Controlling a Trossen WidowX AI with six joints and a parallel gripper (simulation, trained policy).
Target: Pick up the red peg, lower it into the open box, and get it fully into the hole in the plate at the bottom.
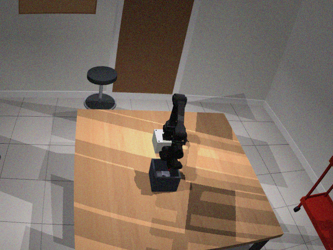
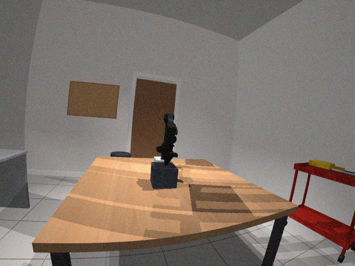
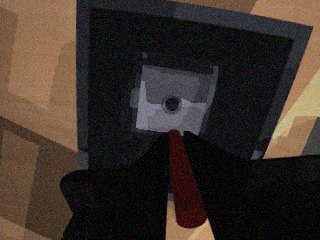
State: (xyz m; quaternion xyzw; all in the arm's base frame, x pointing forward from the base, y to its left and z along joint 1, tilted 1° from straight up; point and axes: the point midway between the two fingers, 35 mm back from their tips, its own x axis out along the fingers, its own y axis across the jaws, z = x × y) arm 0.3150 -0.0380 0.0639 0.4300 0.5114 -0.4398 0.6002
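Right now my gripper tip is 1 cm to the right of the thin red peg and 2 cm below it. Also, from my gripper tip: pale plate (1 cm to the right, 9 cm below).
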